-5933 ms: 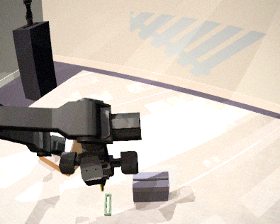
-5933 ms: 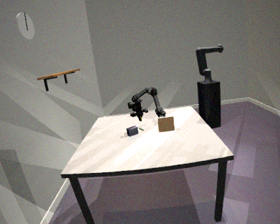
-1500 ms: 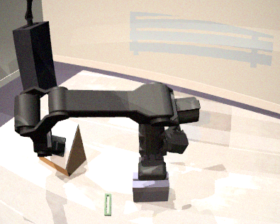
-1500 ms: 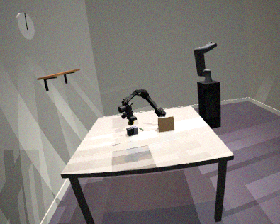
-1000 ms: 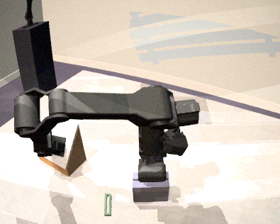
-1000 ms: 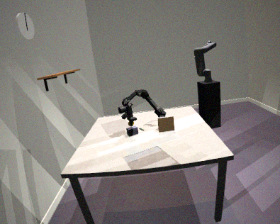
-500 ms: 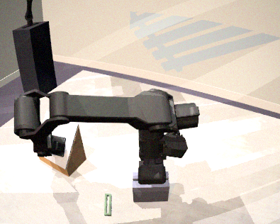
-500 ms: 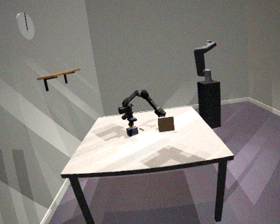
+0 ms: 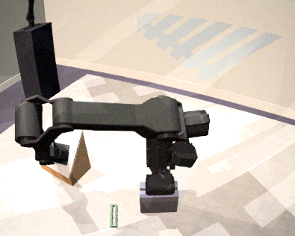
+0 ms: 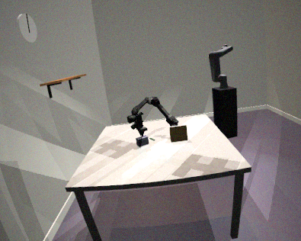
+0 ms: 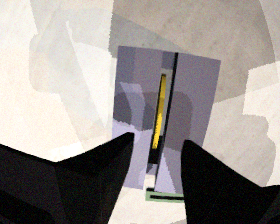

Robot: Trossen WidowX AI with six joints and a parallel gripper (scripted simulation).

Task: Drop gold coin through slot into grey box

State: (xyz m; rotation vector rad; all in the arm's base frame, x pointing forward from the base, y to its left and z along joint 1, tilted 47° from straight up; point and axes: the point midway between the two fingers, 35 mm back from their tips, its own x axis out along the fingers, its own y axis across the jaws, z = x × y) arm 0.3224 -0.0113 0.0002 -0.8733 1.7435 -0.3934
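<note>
My gripper tip is 4 cm above the gold coin.
</note>
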